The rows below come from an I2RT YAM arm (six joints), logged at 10 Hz.
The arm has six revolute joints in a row. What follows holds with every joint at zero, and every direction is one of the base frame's.
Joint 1 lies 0.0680 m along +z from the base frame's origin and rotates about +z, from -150.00 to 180.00 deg.
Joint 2 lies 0.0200 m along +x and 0.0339 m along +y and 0.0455 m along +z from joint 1 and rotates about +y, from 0.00 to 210.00 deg.
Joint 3 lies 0.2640 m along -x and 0.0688 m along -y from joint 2 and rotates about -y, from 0.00 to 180.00 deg.
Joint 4 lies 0.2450 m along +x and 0.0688 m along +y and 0.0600 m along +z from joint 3 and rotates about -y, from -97.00 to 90.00 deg.
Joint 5 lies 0.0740 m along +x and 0.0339 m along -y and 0.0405 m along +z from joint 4 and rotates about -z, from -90.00 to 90.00 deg.
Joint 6 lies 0.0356 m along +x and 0.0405 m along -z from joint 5 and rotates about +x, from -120.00 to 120.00 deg.
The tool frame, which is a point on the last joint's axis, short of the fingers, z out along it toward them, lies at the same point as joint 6; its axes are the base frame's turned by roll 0.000, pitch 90.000 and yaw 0.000 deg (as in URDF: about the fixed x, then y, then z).
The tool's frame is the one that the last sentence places.
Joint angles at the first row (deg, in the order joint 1, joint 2, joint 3, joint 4, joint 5, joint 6):
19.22 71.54 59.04 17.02 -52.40 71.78
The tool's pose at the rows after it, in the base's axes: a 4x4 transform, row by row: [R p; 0 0 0 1], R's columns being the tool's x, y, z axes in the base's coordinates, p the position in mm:
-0.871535 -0.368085 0.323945 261.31; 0.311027 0.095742 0.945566 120.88; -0.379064 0.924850 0.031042 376.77; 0 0 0 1
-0.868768 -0.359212 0.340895 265.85; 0.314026 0.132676 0.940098 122.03; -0.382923 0.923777 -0.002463 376.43; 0 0 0 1
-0.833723 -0.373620 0.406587 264.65; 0.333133 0.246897 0.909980 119.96; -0.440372 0.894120 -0.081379 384.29; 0 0 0 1
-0.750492 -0.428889 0.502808 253.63; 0.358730 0.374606 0.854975 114.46; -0.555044 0.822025 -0.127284 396.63; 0 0 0 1
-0.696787 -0.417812 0.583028 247.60; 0.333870 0.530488 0.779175 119.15; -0.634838 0.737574 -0.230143 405.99; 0 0 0 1
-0.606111 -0.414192 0.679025 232.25; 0.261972 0.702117 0.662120 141.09; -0.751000 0.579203 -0.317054 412.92; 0 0 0 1
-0.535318 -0.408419 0.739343 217.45; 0.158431 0.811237 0.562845 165.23; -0.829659 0.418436 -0.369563 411.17; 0 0 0 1
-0.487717 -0.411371 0.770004 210.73; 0.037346 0.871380 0.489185 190.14; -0.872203 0.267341 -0.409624 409.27; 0 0 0 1
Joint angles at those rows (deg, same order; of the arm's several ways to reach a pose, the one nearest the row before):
19.25 72.02 59.93 14.97 -51.81 69.98
19.24 72.98 61.69 11.07 -50.83 67.31
19.29 72.63 65.81 0.04 -46.43 58.85
19.62 70.15 68.18 -7.53 -39.53 49.89
21.95 70.39 73.15 -18.22 -30.32 41.33
29.46 70.51 76.69 -25.25 -14.04 32.85
37.22 71.21 77.93 -28.41 -0.05 26.74
43.30 74.14 80.60 -31.03 9.90 21.54

